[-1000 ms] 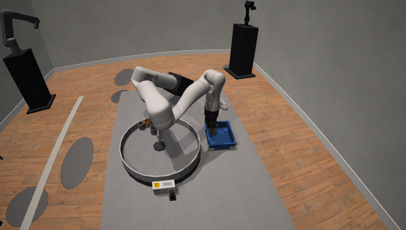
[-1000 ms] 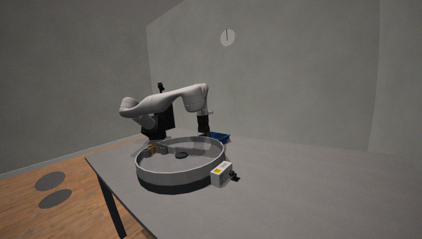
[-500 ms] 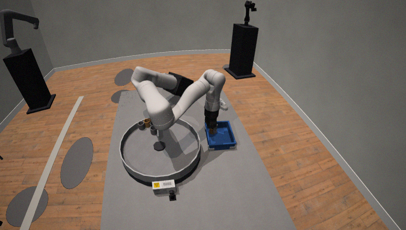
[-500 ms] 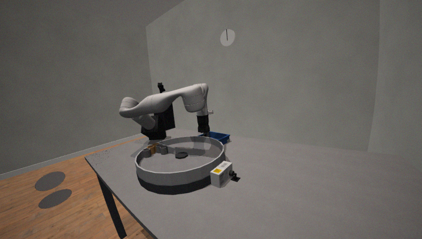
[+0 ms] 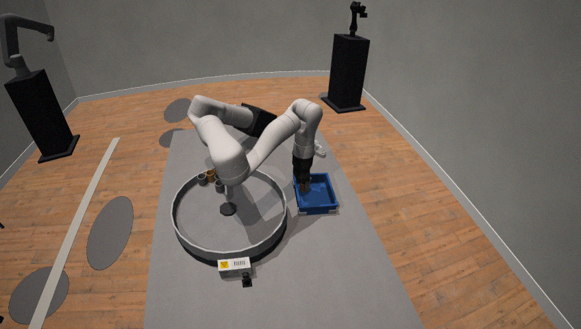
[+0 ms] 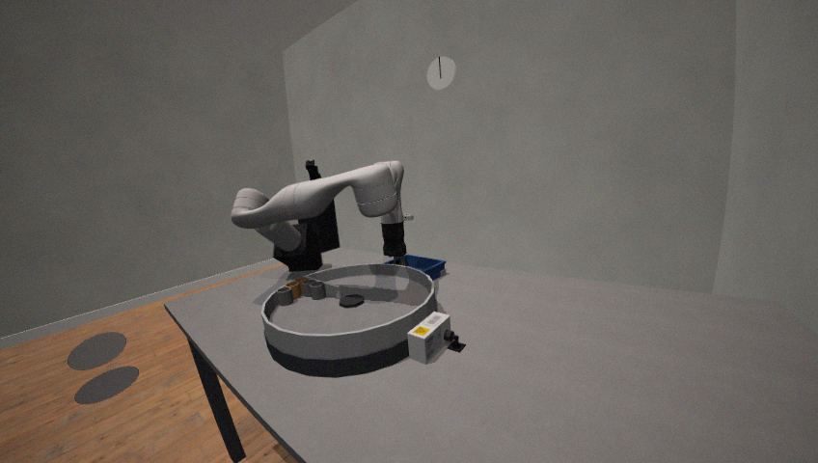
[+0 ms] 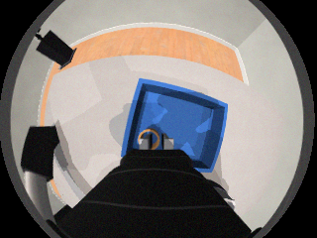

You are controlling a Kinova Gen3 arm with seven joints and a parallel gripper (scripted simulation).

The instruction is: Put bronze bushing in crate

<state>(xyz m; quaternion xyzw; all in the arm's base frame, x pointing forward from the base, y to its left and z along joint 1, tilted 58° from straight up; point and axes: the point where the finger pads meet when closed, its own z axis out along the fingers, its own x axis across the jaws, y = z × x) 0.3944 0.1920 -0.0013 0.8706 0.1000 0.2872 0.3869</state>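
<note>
Now: hand 4 cm short of the blue crate, 2 cm to the right of it and 2 cm above it. From my hand the other things lie so: round grey turning table: 3 cm ahead, 33 cm to the right, 1 cm above.
</note>
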